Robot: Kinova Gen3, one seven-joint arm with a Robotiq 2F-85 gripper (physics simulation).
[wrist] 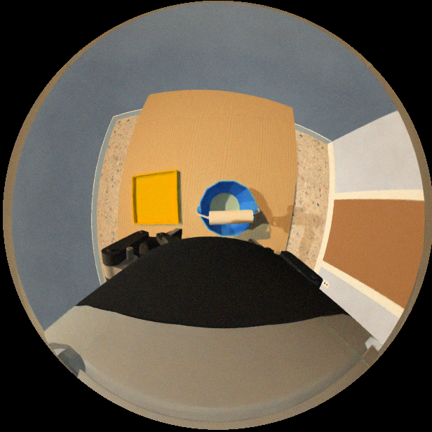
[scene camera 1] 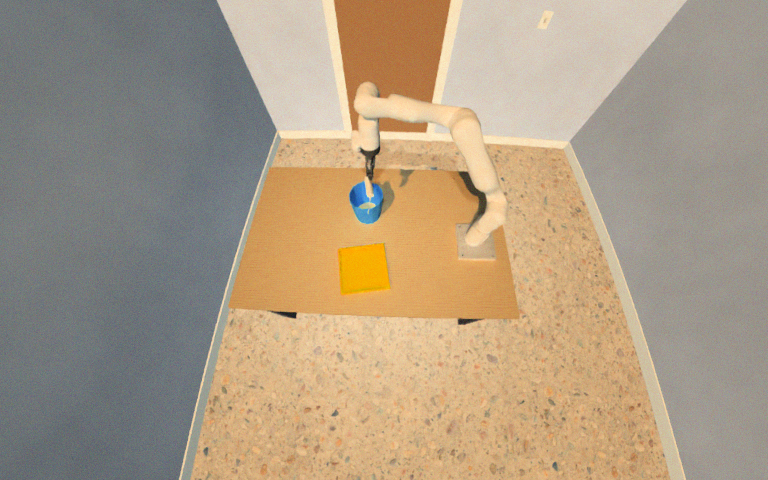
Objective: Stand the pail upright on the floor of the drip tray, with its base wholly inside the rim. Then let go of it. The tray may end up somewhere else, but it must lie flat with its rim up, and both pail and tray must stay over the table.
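Seen in the pictures: gripper, between the fingertips: (scene camera 1: pixel 371 170); arm's base, origin of its link: (scene camera 1: pixel 472 238).
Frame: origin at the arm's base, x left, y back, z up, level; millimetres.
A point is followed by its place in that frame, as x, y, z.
Observation:
The blue pail (scene camera 1: pixel 367 216) @[-83, -565, 74] (wrist: pixel 228 190) stands upright on the table, behind the drip tray in the scene view and to its right in the wrist view. Its raised handle has a pale cylindrical grip (scene camera 1: pixel 368 187) @[-146, -552, 235] (wrist: pixel 231 217) that spans the opening. The square yellow drip tray (scene camera 1: pixel 364 268) @[168, -576, -22] (wrist: pixel 156 200) lies flat, rim up, apart from the pail. My gripper (scene camera 1: pixel 369 175) @[-129, -530, 369] (wrist: pixel 214 241) is open and empty, pointing down, above the pail's handle grip. The exact gap between fingertips and grip cannot be told. The wrist view partly hides the fingers behind the gripper's black body.
The wooden table (scene camera 1: pixel 294 237) @[-5, -972, -27] (wrist: pixel 215 125) carries the arm's base plate (scene camera 1: pixel 481 252) @[81, 36, -3] at its right side in the scene view. The arm arches over the back right of the table. A brown door (scene camera 1: pixel 396 50) (wrist: pixel 375 240) and pale walls stand beyond the table's back edge.

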